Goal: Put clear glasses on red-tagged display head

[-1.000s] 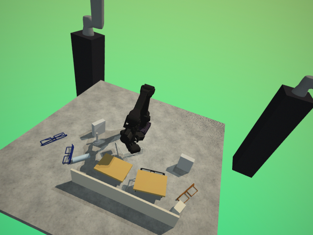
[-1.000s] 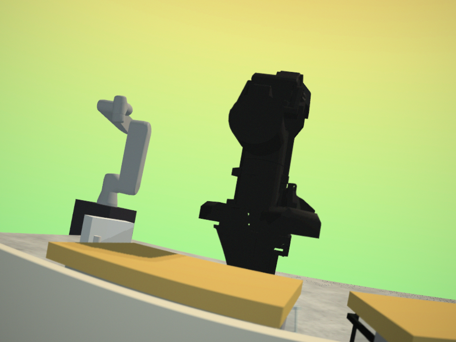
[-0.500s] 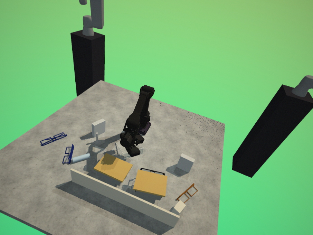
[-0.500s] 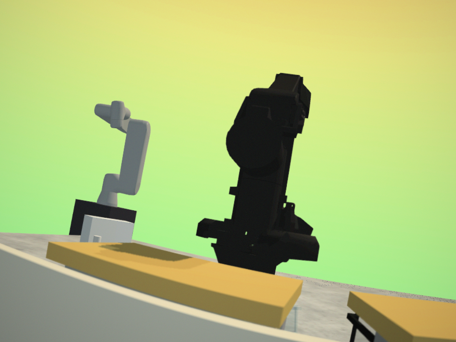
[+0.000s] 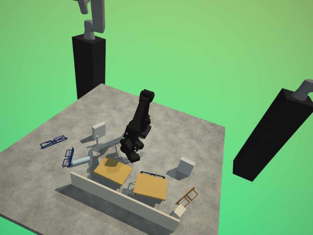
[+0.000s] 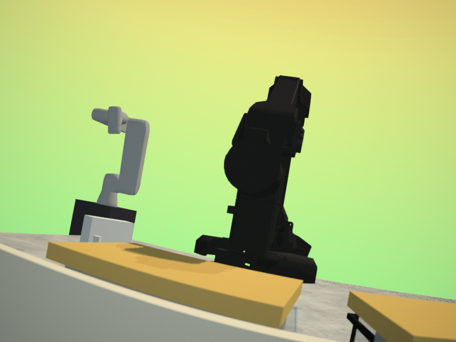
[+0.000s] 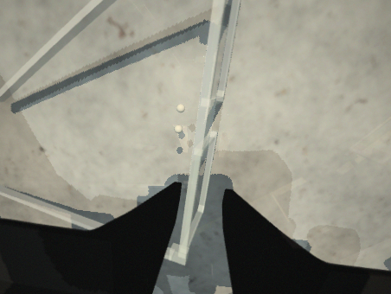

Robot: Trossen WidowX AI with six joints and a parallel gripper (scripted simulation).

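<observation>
The small post lies 250 mm to the right of my gripper tip and 20 mm behind it. Round my gripper tip: cream wall 280 mm ahead, 110 mm to the left, 30 mm above.
</observation>
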